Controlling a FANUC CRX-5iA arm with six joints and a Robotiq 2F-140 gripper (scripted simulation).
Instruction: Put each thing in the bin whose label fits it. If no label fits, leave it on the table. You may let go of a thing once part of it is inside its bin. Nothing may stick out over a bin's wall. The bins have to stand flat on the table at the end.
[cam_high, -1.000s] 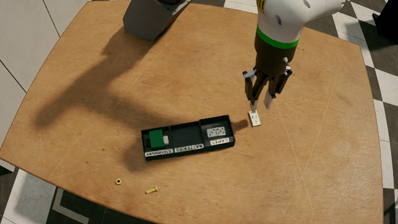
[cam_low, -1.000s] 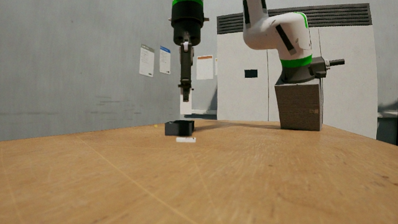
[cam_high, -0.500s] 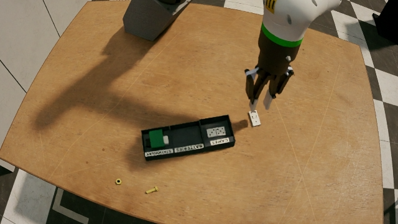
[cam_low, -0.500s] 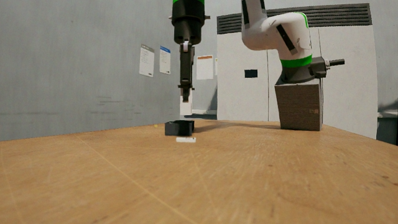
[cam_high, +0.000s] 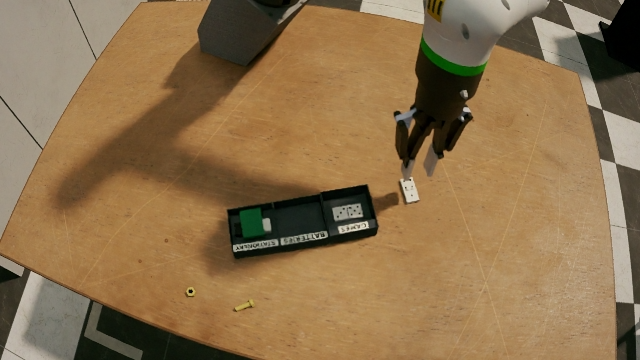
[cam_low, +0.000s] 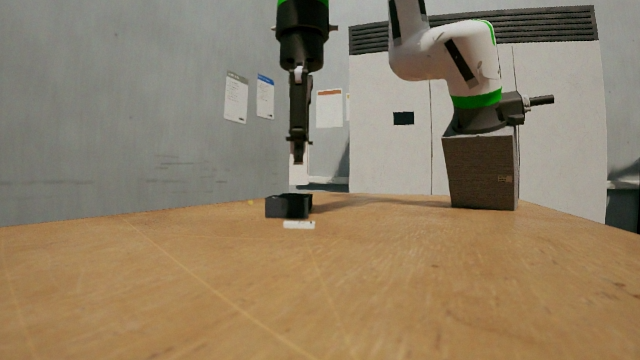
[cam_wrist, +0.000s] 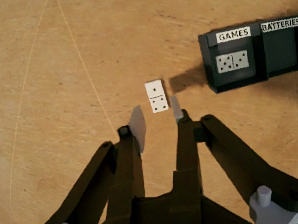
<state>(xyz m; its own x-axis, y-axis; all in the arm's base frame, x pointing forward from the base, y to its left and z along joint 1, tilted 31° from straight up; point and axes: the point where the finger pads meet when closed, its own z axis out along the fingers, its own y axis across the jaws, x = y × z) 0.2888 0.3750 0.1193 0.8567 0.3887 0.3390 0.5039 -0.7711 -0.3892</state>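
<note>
The white die-like block is 10 cm below my hand. Round my hand: yellow bolt: 31 cm ahead, 20 cm to the right, 10 cm below; flat green block: 24 cm to the right, 17 cm ahead, 8 cm below; black three-part bin tray: 17 cm to the right, 13 cm ahead, 8 cm below.
</note>
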